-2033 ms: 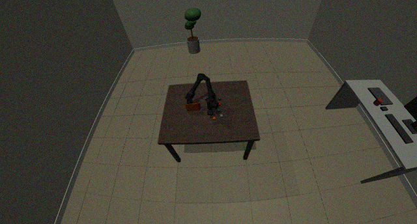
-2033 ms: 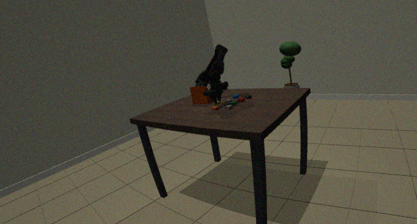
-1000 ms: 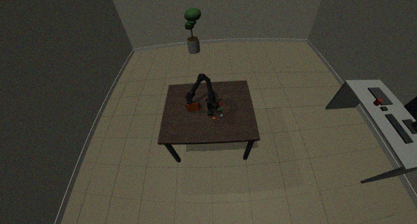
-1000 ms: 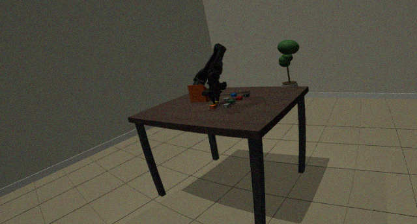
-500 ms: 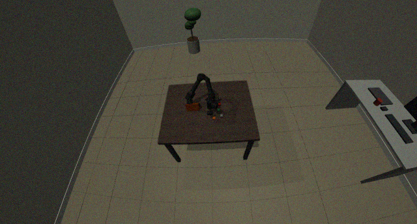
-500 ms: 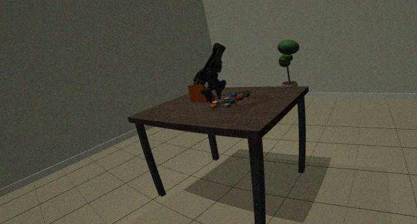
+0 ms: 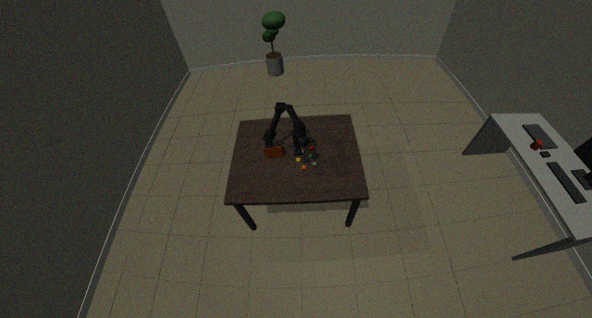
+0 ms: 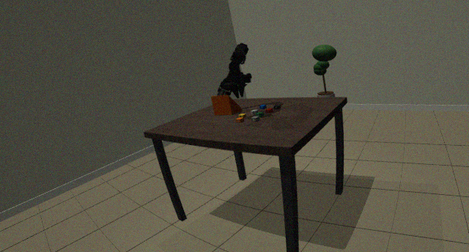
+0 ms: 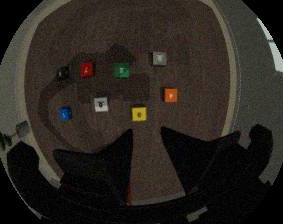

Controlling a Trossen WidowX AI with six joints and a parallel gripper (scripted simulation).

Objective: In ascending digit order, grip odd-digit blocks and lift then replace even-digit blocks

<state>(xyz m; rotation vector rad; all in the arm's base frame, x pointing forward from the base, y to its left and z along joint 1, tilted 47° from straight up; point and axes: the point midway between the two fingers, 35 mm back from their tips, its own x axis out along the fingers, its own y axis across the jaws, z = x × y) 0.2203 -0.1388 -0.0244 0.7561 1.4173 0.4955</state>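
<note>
The blue block lies 21 cm to the left of my gripper tip, 11 cm below it and 3 cm ahead of it. Round my gripper tip: yellow block (11 cm below, 1 cm behind); then orange block (11 cm below, 8 cm to the right, 2 cm ahead); then white block (11 cm below, 9 cm to the left, 3 cm ahead).
</note>
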